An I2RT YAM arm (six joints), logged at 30 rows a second.
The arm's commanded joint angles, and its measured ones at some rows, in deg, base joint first. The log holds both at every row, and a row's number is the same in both.
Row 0, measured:
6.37 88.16 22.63 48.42 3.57 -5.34
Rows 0 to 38, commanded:
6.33 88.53 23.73 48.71 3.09 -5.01
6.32 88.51 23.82 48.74 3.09 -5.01
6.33 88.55 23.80 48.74 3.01 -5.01
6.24 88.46 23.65 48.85 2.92 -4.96
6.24 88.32 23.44 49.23 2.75 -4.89
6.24 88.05 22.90 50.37 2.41 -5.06
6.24 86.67 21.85 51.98 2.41 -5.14
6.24 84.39 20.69 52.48 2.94 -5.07
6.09 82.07 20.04 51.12 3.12 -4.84
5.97 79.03 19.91 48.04 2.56 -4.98
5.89 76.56 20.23 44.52 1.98 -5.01
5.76 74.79 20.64 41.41 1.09 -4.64
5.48 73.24 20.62 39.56 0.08 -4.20
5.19 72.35 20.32 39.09 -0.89 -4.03
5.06 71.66 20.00 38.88 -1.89 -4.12
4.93 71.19 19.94 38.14 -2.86 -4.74
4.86 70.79 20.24 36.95 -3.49 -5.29
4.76 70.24 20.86 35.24 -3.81 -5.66
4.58 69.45 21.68 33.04 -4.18 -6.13
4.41 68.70 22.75 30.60 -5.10 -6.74
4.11 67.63 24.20 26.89 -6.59 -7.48
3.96 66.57 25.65 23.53 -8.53 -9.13
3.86 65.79 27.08 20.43 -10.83 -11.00
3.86 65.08 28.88 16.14 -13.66 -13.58
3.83 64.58 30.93 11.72 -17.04 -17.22
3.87 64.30 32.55 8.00 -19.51 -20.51
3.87 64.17 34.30 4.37 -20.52 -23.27
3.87 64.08 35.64 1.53 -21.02 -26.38
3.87 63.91 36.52 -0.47 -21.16 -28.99
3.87 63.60 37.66 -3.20 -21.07 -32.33
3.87 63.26 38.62 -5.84 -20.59 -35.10
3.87 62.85 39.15 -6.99 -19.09 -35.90
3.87 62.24 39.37 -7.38 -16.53 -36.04
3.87 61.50 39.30 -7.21 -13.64 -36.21
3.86 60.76 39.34 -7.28 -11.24 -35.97
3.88 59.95 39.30 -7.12 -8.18 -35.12
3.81 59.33 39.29 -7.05 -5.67 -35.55
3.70 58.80 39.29 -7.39 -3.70 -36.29
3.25 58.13 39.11 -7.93 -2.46 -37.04
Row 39, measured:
3.77 60.55 38.30 -3.95 -9.43 -33.56
